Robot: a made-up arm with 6 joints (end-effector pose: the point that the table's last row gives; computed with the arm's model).
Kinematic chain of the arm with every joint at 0, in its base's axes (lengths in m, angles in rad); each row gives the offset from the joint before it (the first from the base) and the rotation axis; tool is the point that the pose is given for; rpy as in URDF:
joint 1: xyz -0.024 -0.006 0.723 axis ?
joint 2: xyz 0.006 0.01 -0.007 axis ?
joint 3: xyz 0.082 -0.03 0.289 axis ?
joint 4: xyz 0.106 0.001 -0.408 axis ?
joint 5: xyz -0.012 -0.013 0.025 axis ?
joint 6: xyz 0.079 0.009 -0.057 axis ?
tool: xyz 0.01 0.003 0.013 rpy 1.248 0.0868 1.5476
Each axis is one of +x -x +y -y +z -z.
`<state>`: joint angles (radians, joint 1 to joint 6).
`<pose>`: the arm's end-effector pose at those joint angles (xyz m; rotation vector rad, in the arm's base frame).
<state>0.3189 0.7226 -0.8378 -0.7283 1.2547 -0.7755</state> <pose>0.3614 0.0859 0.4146 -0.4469 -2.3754 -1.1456</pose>
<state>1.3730 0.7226 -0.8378 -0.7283 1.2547 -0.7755</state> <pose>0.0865 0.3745 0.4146 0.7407 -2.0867 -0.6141</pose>
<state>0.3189 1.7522 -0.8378 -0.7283 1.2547 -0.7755</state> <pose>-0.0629 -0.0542 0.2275 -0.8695 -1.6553 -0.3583</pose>
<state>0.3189 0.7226 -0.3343 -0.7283 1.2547 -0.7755</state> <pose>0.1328 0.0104 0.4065 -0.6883 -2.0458 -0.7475</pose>
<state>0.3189 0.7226 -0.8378 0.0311 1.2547 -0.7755</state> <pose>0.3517 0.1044 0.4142 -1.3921 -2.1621 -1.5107</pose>
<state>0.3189 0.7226 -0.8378 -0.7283 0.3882 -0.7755</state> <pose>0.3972 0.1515 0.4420 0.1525 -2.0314 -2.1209</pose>
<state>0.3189 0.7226 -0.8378 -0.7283 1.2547 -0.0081</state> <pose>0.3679 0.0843 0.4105 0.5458 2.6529 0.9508</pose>
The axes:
joint 1: +z
joint 2: +y
joint 3: +y
joint 4: -z
joint 5: +y
joint 6: -z

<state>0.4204 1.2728 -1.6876 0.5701 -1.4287 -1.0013</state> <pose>0.5059 0.1901 0.4991 -0.9765 0.2522 1.2627</pose>
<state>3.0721 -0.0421 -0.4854 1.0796 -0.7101 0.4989</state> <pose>-0.3938 0.1162 0.7693 -1.0976 -0.7945 -2.6117</pose>
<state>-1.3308 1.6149 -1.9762 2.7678 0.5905 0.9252</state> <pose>0.0777 -0.5173 0.2076 -0.4928 2.1697 1.3257</pose>
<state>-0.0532 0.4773 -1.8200 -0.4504 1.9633 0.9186</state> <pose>0.6260 -0.1063 0.8660 0.8968 0.9928 -0.0741</pose>
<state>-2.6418 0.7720 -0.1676 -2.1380 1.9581 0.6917</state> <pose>-0.1909 0.0024 0.4065 2.2275 1.6902 -0.0094</pose>
